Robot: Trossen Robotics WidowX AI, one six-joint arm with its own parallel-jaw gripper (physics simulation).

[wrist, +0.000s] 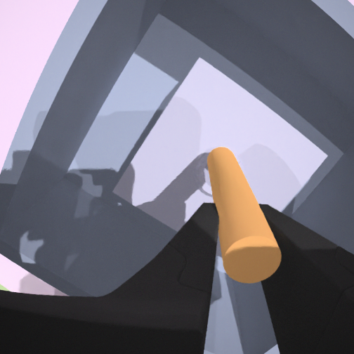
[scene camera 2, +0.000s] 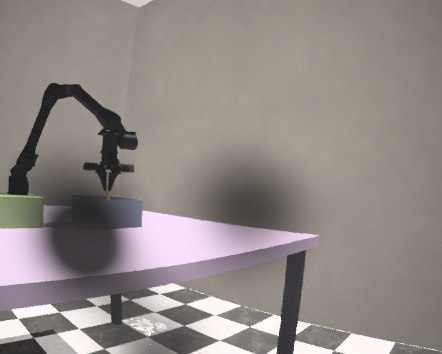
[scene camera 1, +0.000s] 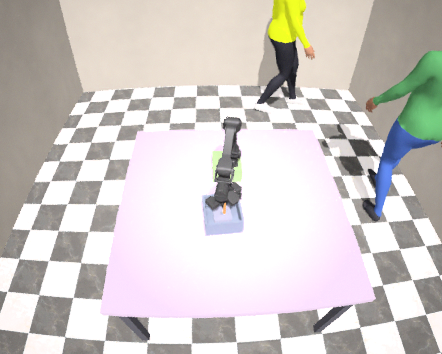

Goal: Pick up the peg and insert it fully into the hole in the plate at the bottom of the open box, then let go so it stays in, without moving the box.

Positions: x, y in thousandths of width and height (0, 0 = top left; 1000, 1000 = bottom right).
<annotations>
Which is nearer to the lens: the blue-grey box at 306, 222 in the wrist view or the orange peg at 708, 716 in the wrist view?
The orange peg.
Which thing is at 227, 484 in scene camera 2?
My gripper.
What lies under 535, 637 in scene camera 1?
A blue-grey box.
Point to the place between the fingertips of my gripper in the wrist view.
660, 609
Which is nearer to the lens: the orange peg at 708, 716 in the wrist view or the pale square plate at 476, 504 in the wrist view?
The orange peg.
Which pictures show the blue-grey box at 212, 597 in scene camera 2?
The wrist view, scene camera 2 and scene camera 1: all of them.
</annotations>
